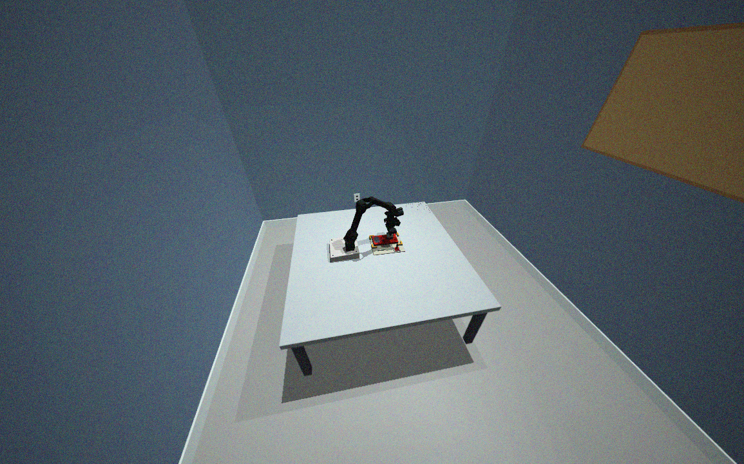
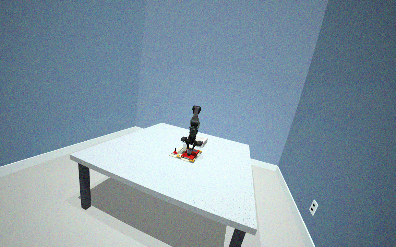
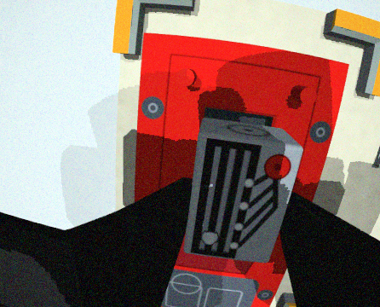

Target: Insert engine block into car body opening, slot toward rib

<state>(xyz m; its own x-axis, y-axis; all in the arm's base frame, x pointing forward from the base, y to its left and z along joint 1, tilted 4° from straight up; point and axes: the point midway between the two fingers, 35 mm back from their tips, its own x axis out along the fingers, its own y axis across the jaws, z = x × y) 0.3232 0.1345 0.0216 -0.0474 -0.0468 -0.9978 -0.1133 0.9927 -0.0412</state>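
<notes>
Now: the engine block 10 mm below my gripper tip.
</notes>
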